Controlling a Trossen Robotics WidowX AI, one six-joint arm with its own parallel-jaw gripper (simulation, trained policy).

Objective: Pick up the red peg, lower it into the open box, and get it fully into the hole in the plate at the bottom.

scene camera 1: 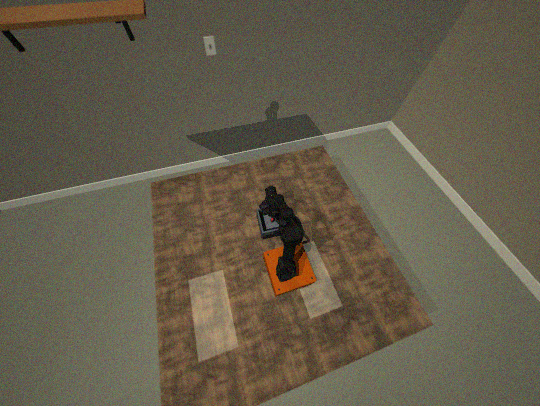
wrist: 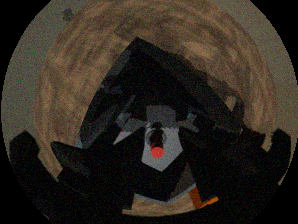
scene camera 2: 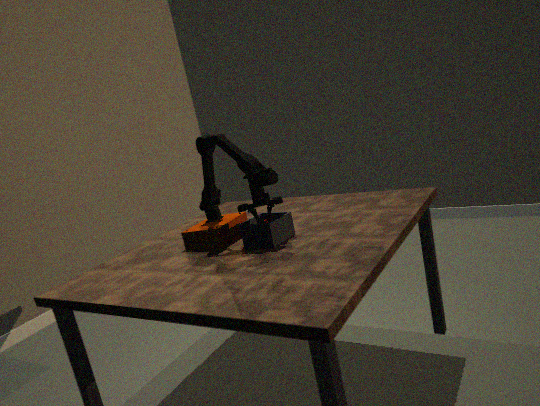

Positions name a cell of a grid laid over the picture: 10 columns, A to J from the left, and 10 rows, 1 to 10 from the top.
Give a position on a grey box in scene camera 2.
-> F6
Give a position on a grey box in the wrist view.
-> E4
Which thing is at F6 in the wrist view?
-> A grey plate.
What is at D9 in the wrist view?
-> The gripper.
